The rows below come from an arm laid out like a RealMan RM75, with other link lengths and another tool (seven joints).
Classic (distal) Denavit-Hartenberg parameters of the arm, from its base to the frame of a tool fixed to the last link. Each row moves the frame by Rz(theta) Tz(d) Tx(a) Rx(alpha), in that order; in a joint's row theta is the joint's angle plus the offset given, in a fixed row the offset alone. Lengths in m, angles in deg.
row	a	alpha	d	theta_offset
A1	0	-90	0.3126	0
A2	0	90	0	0
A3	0	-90	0.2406	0
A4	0	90	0	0
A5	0	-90	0.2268	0
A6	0	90	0	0
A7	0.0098	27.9	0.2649	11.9
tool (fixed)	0	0	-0.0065	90
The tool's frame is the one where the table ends.
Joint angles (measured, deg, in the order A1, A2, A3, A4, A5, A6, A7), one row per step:
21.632 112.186 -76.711 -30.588 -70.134 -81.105 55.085
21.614 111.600 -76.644 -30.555 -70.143 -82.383 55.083
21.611 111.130 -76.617 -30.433 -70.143 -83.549 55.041
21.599 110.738 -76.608 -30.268 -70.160 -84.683 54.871
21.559 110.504 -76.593 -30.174 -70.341 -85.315 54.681
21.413 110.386 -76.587 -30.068 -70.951 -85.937 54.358
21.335 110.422 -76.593 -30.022 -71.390 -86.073 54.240
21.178 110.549 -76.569 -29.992 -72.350 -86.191 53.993
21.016 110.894 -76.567 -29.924 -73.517 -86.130 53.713
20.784 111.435 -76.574 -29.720 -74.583 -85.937 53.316
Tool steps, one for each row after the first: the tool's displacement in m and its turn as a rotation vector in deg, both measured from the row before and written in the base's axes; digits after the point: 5 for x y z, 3 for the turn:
-0.00048 -0.00279 0.00412 -0.377 0.198 0.772
-0.00052 -0.00295 0.00313 -0.414 0.226 0.673
-0.00056 -0.00325 0.00250 -0.402 0.218 0.707
0.00041 -0.00231 0.00106 -0.263 -0.054 0.458
0.00155 -0.00408 -0.00083 -0.505 -0.325 0.517
0.00111 -0.00207 -0.00143 -0.312 -0.262 0.143
0.00237 -0.00374 -0.00320 -0.555 -0.618 0.257
0.00239 -0.00437 -0.00518 -0.689 -0.685 0.186
0.00229 -0.00470 -0.00631 -0.632 -0.525 -0.001

